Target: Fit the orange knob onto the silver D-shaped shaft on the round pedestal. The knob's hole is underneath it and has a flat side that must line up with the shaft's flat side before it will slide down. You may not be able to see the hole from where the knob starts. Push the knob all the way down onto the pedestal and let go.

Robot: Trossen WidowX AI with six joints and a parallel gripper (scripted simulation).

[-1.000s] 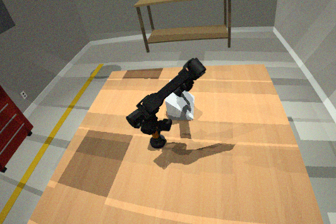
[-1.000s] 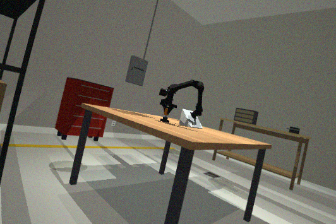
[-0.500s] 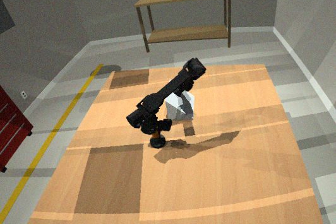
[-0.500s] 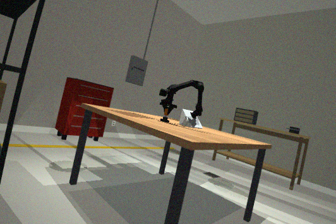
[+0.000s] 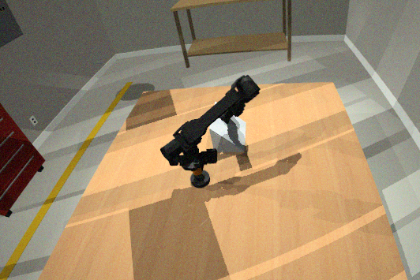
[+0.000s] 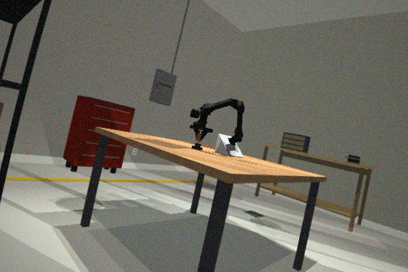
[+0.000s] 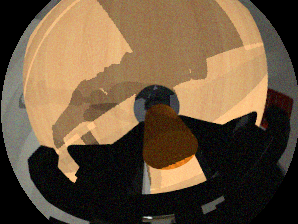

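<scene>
The orange knob lies 3 cm above my gripper tip. Round my gripper tip: dark round pedestal 4 cm below.
</scene>
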